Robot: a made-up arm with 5 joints.
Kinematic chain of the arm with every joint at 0, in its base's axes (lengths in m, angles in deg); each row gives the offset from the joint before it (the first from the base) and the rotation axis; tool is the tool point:
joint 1: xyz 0 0 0.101 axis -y
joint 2: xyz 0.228 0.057 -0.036 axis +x
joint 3: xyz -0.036 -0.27 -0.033 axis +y
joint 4: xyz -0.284 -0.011 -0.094 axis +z
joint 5: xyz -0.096 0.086 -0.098 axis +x
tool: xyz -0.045 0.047 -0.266
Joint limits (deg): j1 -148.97..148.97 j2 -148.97..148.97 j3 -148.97..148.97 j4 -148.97..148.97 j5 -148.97..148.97
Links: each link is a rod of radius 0.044 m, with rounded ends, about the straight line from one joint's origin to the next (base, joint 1, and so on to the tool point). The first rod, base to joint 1, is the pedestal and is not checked.
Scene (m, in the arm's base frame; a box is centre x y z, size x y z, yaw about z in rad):
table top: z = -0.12
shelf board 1: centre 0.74 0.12 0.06 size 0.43 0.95 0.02 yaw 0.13
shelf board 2: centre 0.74 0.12 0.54 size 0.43 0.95 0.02 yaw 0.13
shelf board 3: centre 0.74 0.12 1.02 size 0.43 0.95 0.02 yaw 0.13
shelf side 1: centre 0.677 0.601 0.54 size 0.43 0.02 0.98 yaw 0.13
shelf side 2: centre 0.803 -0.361 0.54 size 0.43 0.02 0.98 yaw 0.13
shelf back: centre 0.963 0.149 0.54 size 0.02 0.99 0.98 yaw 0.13
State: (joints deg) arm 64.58 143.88 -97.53 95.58 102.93
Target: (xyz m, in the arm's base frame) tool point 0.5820 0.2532 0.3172
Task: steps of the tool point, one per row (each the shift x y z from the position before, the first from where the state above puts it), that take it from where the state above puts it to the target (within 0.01 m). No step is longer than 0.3 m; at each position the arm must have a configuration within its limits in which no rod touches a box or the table.
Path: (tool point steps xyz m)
1: -0.0682 -0.0290 0.1326
2: -0.1109 -0.0629 0.1082
3: -0.1412 -0.0926 0.0641
4: -0.1516 -0.1143 0.0085
5: -0.1385 -0.1247 -0.0472
6: 0.2538 0.0126 0.1508
7: 0.2802 -0.0065 0.0378
8: 0.2494 -0.0256 -0.0681
9: 0.1767 -0.0383 -0.1401
10: 0.0883 -0.0404 -0.1668
11: 0.0100 -0.0302 -0.1535
12: -0.0416 -0.0101 -0.1172
13: 0.1021 0.0002 0.0037
14: 0.0983 0.0260 -0.0037

